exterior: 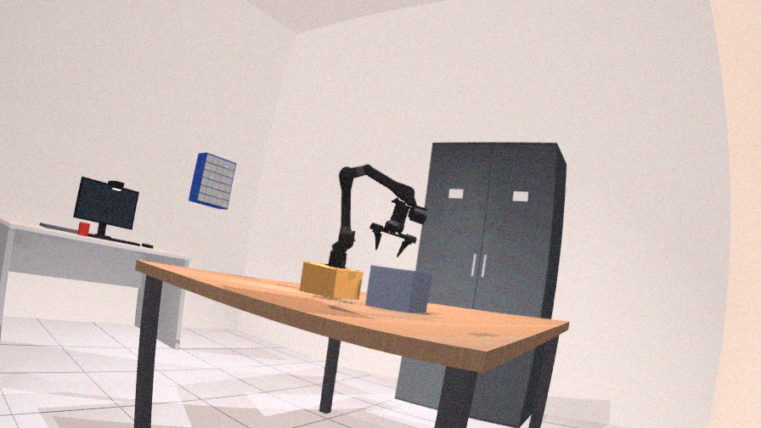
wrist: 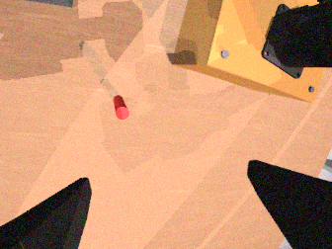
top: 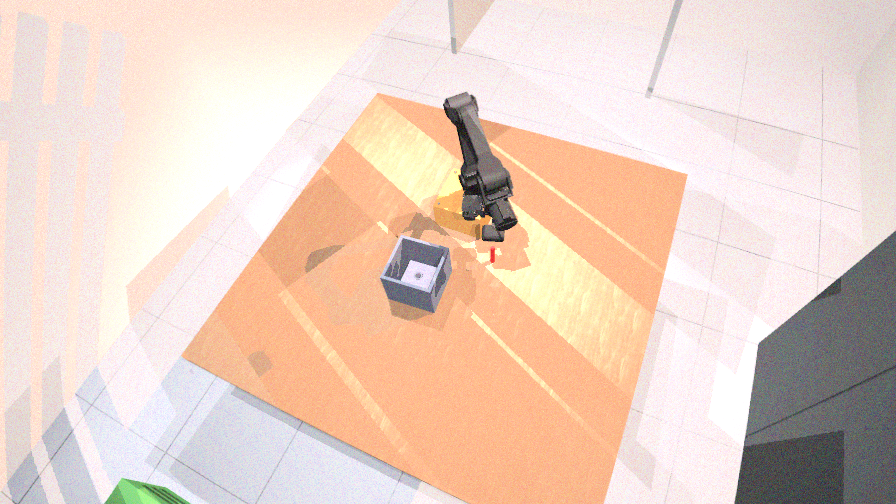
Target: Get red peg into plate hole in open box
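The red peg lies 2 cm ahead of my gripper tip and 16 cm below it. From my gripper tip the other things lie so: pale plate: 21 cm ahead, 16 cm to the right, 15 cm below.
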